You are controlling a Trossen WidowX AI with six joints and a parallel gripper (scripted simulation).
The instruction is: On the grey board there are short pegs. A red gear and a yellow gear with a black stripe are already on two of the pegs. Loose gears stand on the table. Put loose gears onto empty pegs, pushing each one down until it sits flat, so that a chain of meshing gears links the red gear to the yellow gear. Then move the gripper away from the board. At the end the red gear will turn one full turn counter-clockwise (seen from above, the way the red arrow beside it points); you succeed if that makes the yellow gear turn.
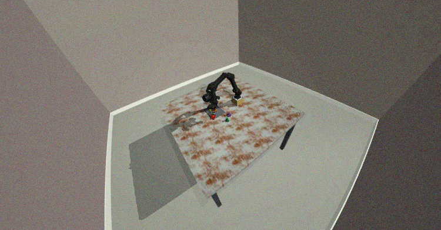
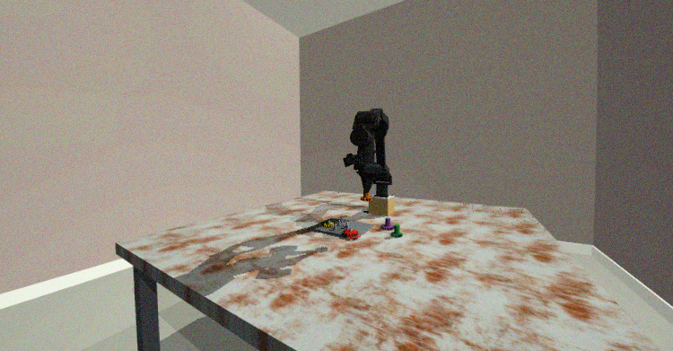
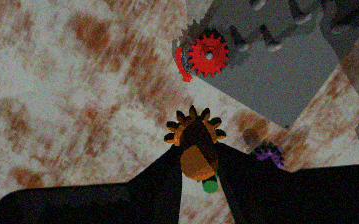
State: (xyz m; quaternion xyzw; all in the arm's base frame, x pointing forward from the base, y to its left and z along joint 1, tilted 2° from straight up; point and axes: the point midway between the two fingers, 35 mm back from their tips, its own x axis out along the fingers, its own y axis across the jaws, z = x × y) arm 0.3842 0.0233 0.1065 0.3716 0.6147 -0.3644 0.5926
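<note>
My gripper tip is now 15 cm above the red gear and 6 cm to the left of it. From my gripper tip the other things lie so: green gear 15 cm below, 9 cm to the left, 7 cm behind; red arrow 16 cm below, 4 cm to the right, 2 cm ahead; orange gear 1 cm below.
</note>
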